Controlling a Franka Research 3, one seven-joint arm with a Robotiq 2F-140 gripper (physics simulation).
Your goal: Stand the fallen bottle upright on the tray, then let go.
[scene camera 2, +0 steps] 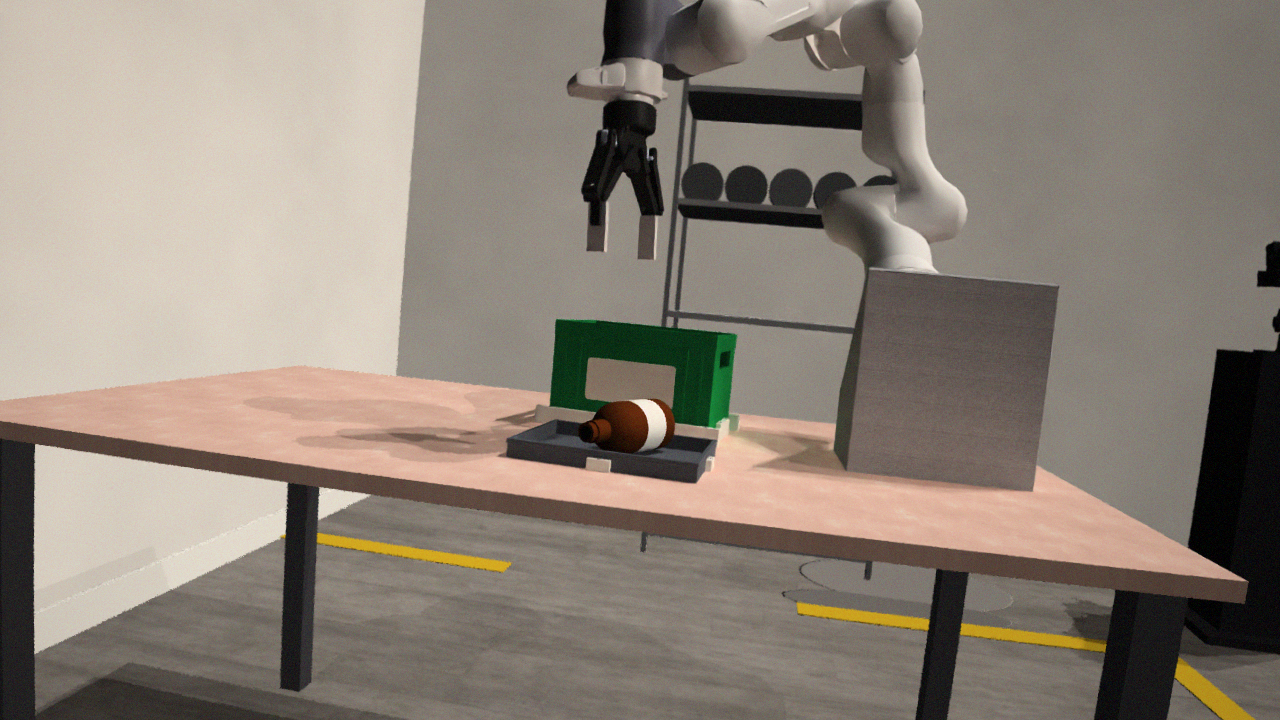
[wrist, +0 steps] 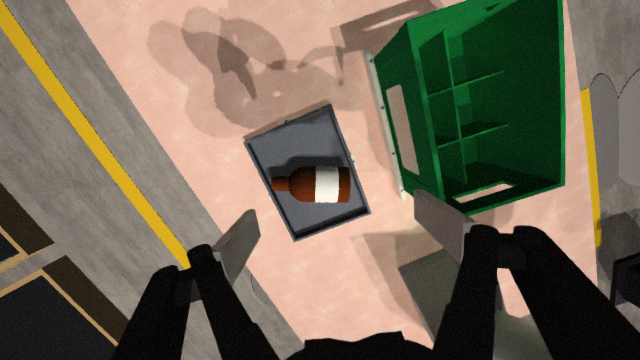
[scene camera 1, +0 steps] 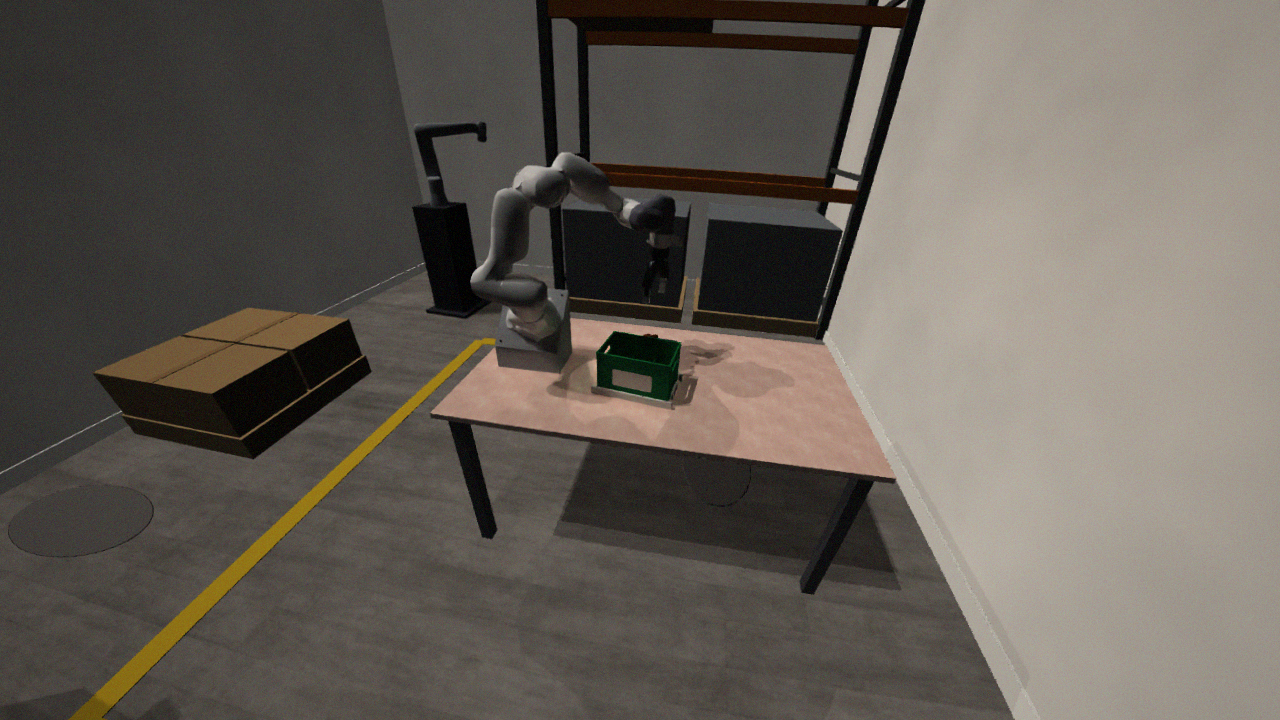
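A brown bottle with a white label band [scene camera 2: 654,425] [wrist: 327,185] lies on its side in the shallow dark grey tray [scene camera 2: 660,462] [wrist: 300,125]. In the wrist view its neck points left and its base is near the tray's right wall. In the view of scene camera 1 the crate hides most of bottle and tray. My gripper [scene camera 2: 621,238] [wrist: 334,213] is open and empty, pointing down, high above the tray and bottle. In the wrist view the bottle shows ahead of the gap between the two fingers.
A green crate with compartments [scene camera 1: 638,365] [scene camera 2: 707,385] [wrist: 425,125] stands right beside the tray and rises well above it. The grey block under the arm's base [scene camera 1: 535,354] [scene camera 2: 948,385] stands on the pink table [scene camera 1: 778,429] [scene camera 2: 358,465] [wrist: 330,300].
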